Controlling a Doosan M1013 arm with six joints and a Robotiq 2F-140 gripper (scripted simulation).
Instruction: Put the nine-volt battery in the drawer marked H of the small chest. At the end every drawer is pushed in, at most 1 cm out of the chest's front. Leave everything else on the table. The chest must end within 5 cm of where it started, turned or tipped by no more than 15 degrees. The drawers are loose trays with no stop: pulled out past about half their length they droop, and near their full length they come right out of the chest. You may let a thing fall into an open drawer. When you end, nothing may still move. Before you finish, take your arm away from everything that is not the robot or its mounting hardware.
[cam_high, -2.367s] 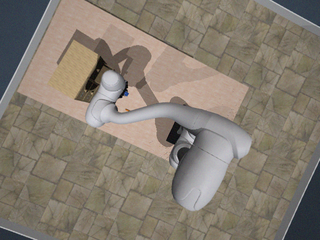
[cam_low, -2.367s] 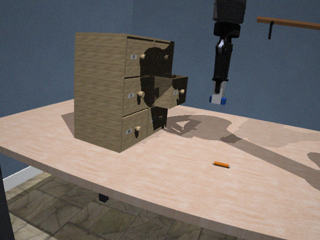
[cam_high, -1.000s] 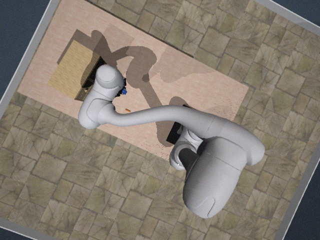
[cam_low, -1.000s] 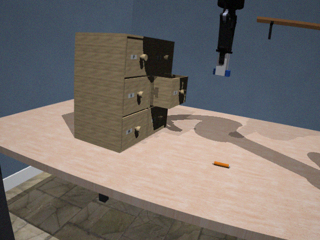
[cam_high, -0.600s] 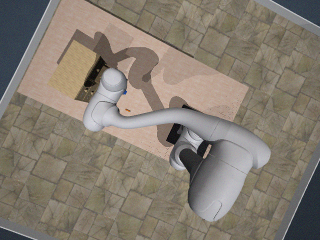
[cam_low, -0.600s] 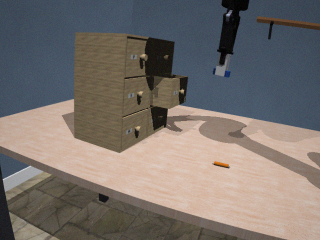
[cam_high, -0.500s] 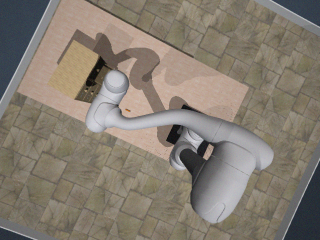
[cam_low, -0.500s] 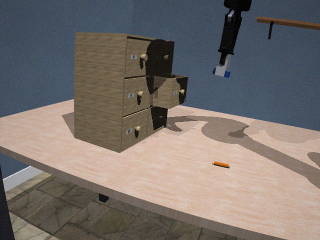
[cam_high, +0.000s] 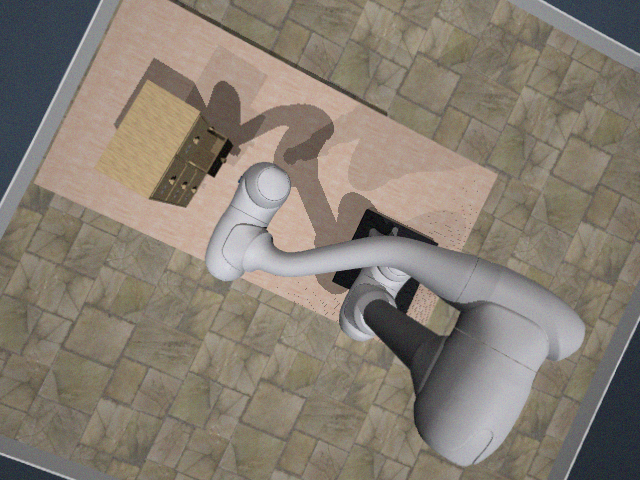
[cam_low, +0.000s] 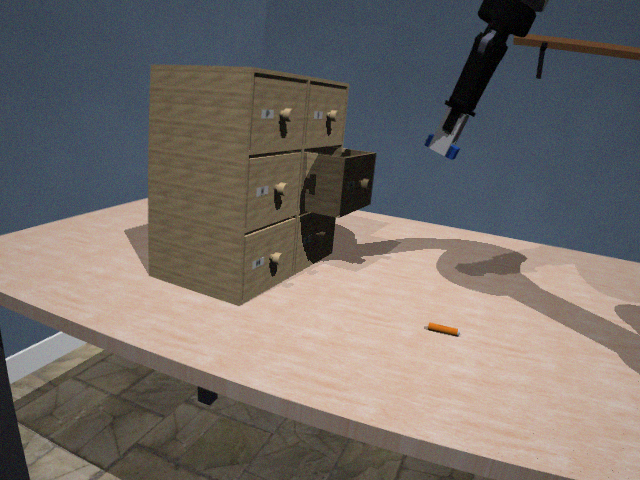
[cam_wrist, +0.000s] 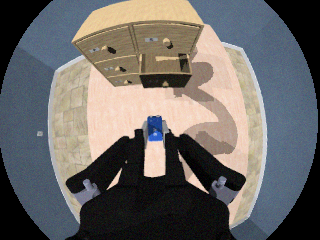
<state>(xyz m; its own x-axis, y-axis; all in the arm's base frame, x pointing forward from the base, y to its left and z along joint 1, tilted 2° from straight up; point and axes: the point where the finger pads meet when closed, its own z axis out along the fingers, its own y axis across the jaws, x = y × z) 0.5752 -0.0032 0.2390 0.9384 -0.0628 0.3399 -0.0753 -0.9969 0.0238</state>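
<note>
My hand is 20 mm short of the nine-volt battery and 20 mm above it. Also, from my hand: drawer (220 mm ahead, 130 mm below, 50 mm to the right); then small orange cylinder (260 mm below, 110 mm to the left, 50 mm behind).
</note>
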